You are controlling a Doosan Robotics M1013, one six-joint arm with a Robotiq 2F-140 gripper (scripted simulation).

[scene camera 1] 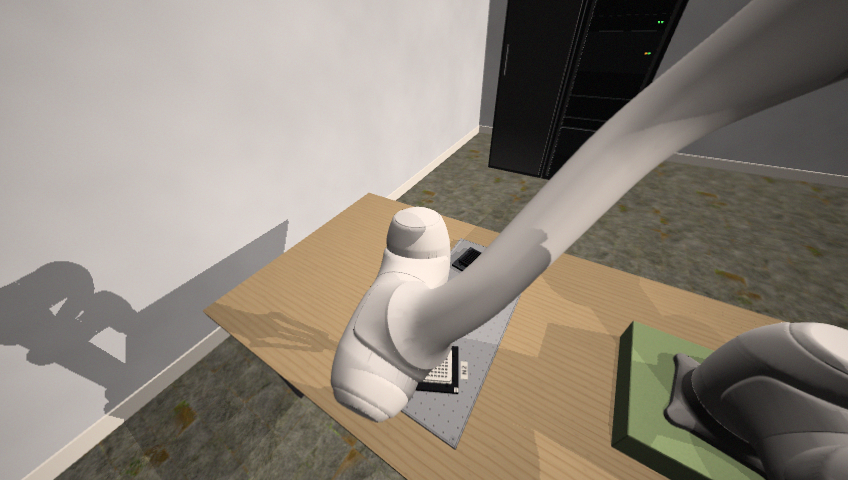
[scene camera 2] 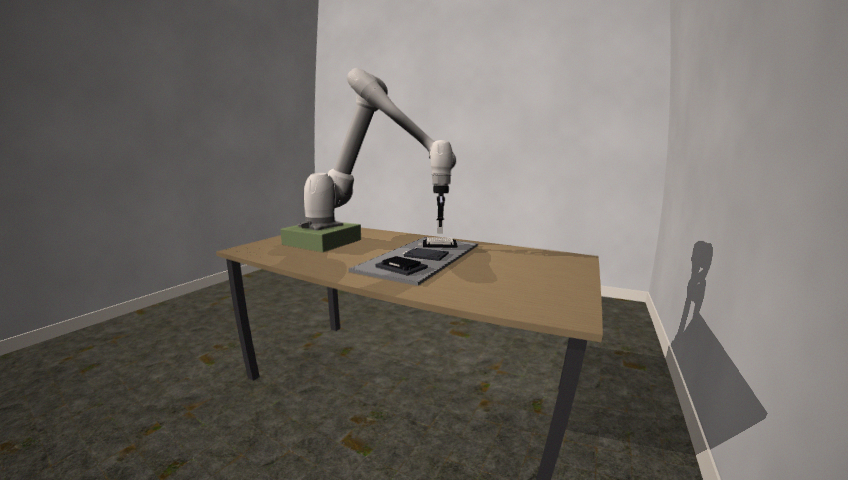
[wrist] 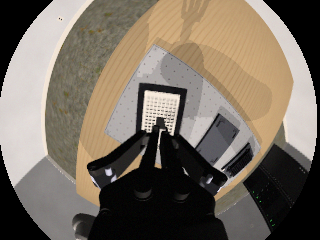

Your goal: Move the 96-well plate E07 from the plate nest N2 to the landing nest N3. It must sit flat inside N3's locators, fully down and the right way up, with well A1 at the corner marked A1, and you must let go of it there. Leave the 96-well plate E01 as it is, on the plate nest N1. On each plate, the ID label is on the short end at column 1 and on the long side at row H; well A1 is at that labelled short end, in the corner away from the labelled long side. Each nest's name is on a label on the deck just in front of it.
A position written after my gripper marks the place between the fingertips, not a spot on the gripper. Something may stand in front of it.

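My gripper [wrist: 159, 123] is visible, along with a plate nest N2 [wrist: 182, 92], a landing nest N3 [wrist: 216, 141] and a white 96-well plate E07 [wrist: 164, 107].
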